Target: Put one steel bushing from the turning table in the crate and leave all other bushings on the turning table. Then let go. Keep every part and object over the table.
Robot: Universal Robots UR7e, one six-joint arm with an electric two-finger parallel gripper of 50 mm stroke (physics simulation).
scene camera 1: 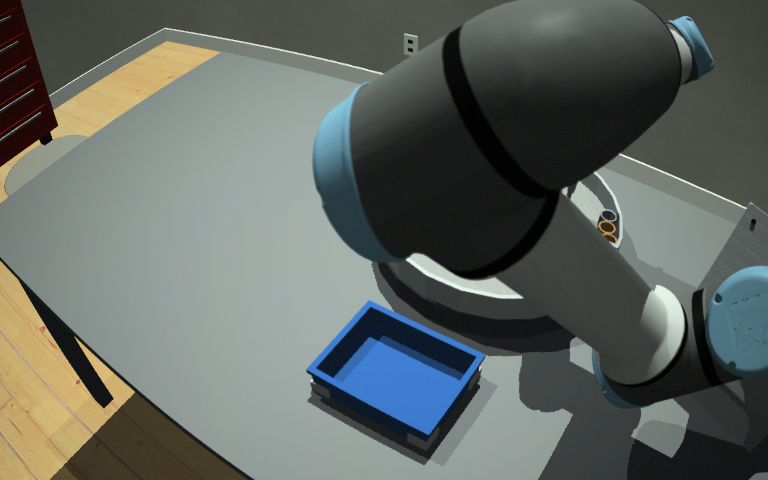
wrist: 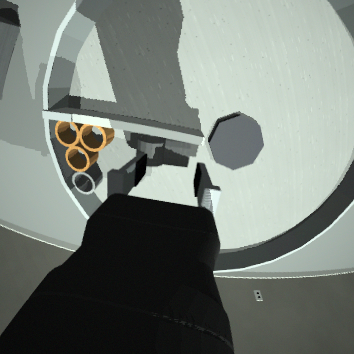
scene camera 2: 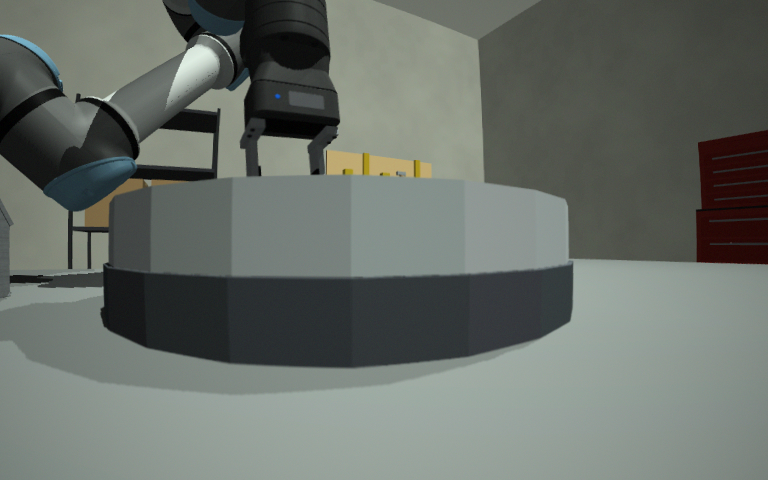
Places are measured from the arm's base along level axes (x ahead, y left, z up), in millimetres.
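Pixels of known places: gripper, fingertip midpoint: (wrist: 170, 167).
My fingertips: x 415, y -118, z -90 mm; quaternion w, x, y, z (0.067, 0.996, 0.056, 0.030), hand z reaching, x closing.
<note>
Ahead of a thing's pixels: the offset from my fingertips to its top centre. "spot": to the spot under its first point.
The turning table (scene camera 1: 470, 294) (scene camera 2: 351, 226) (wrist: 280, 80) holds the bushings beside a straight divider. In the wrist view, one steel-grey bushing {99 mm back, 53 mm right, 8 mm down} (wrist: 85, 192) stands upright at the outer wall, beside three orange bushings, one {89 mm back, 9 mm left, 8 mm down} (wrist: 107, 137) nearest the middle. Grey bushings, one {25 mm back, 7 mm left, 1 mm down} (wrist: 149, 146) and another {3 mm ahead, 13 mm left, 1 mm down} (wrist: 176, 156), seem to lie along the divider in shadow; their outlines are hard to tell. My gripper (scene camera 2: 284, 168) (wrist: 170, 167) is open and empty, pointing down over the turning table, its fingertips near these lying bushings. The blue crate {41 mm ahead, 376 mm left, 35 mm down} (scene camera 1: 402, 379) is empty. The arm hides much of the turning table in scene view 1.
The crate stands beside the turning table, in front of it in scene view 1. The divider {spot: 51 mm back, 29 mm left, 1 mm up} (wrist: 125, 127) runs from the outer wall to a dark raised hub {66 mm ahead, 38 mm left, 24 mm down} (wrist: 236, 142). The turning table's raised wall surrounds the parts. A grey metal panel (scene camera 1: 730, 266) stands at the right.
</note>
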